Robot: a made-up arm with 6 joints. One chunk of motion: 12 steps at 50 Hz.
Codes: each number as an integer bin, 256 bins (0 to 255) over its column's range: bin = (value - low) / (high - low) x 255, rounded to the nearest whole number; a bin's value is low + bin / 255 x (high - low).
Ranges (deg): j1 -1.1..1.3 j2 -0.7..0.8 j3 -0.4..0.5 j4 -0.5..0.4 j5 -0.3..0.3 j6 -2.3..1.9
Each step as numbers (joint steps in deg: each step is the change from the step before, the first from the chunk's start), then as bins.
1 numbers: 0.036 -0.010 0.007 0.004 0.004 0.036
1 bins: 121 117 115 143 129 142
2 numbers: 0.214 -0.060 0.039 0.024 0.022 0.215
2 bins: 140 109 124 148 137 153
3 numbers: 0.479 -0.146 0.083 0.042 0.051 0.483
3 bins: 168 94 137 154 149 169
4 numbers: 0.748 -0.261 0.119 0.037 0.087 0.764
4 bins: 196 75 147 152 164 186
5 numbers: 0.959 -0.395 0.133 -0.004 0.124 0.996
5 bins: 219 52 151 141 180 200
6 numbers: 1.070 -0.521 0.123 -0.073 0.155 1.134
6 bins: 231 30 148 121 193 208
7 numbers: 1.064 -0.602 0.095 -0.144 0.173 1.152
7 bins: 230 17 140 101 201 210
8 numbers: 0.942 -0.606 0.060 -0.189 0.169 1.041
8 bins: 217 16 130 88 199 203
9 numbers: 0.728 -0.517 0.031 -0.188 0.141 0.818
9 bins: 194 31 122 88 187 189
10 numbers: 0.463 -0.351 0.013 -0.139 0.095 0.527
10 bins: 166 59 117 102 168 172
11 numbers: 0.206 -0.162 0.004 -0.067 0.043 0.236
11 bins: 139 91 114 123 146 154
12 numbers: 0.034 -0.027 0.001 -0.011 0.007 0.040
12 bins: 120 114 114 139 130 142
